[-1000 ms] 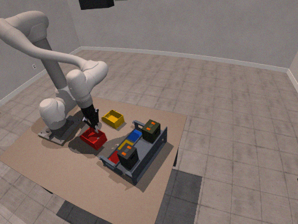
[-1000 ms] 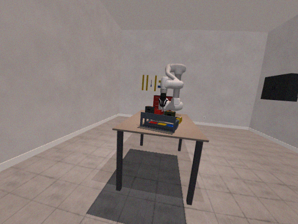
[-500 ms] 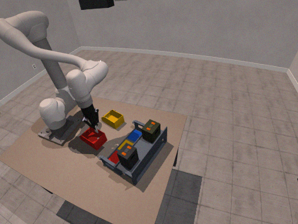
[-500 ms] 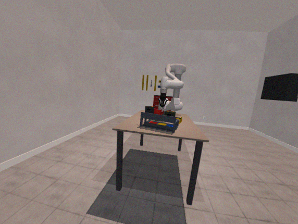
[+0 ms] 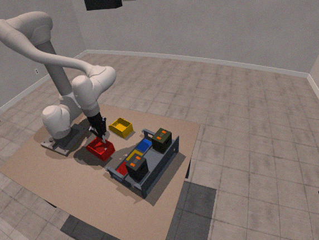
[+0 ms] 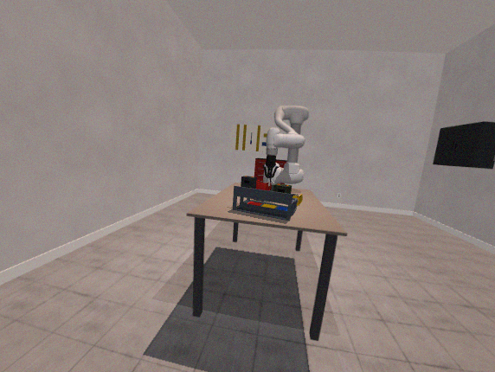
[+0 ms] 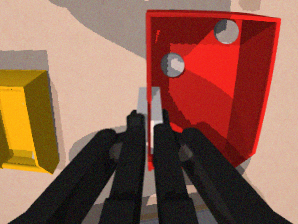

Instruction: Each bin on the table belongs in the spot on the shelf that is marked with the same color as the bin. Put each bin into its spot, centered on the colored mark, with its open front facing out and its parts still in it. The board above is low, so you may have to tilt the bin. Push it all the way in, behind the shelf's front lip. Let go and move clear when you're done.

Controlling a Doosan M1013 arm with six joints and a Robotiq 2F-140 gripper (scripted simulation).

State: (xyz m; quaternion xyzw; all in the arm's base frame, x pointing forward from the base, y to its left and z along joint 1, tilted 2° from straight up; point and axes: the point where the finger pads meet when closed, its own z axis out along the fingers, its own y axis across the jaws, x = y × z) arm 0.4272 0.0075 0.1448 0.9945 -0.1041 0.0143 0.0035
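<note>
Now: hand 1 cm past the red bin, 5 cm to the left of it and 4 cm above it. Also, from my hand: yellow bin 4 cm behind, 22 cm to the left, 12 cm below; grey shelf 34 cm ahead, 6 cm below.
</note>
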